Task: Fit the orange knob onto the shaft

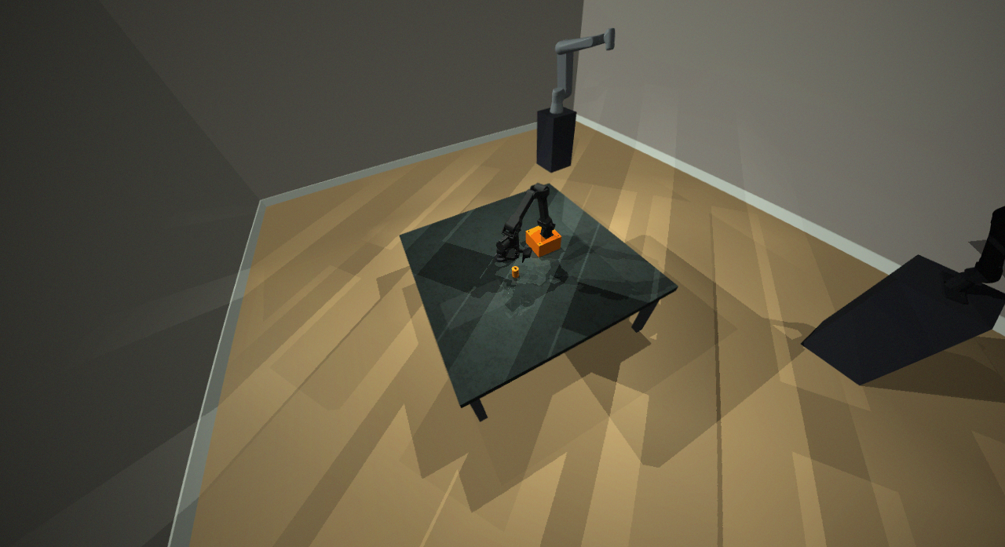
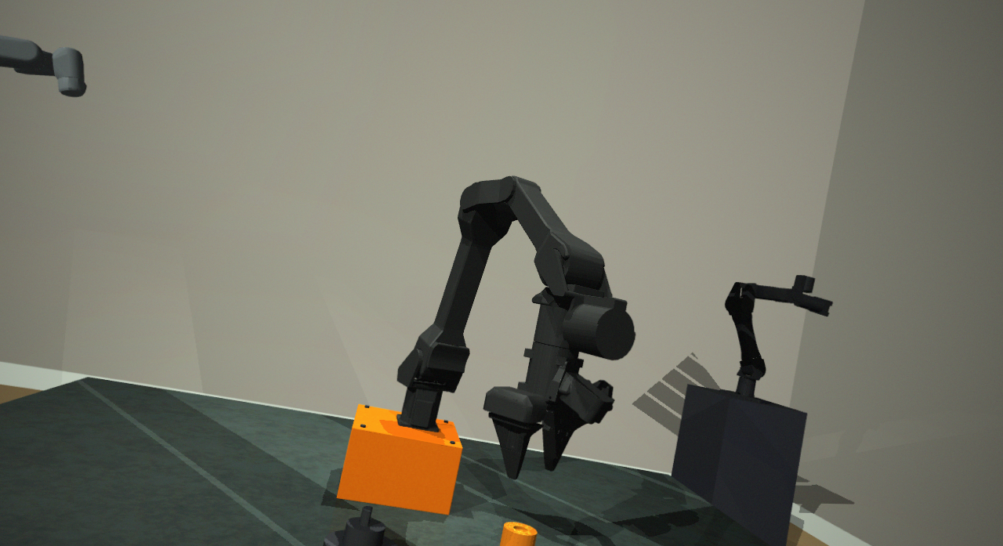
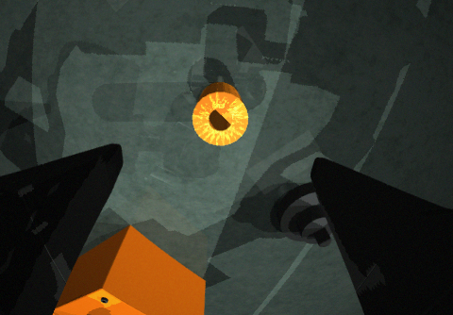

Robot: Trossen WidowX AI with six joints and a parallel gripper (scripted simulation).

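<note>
My gripper tip is now 9 cm above the orange knob. From my gripper tip the other things lie so: round dark pedestal (18 cm to the right, 9 cm below).
</note>
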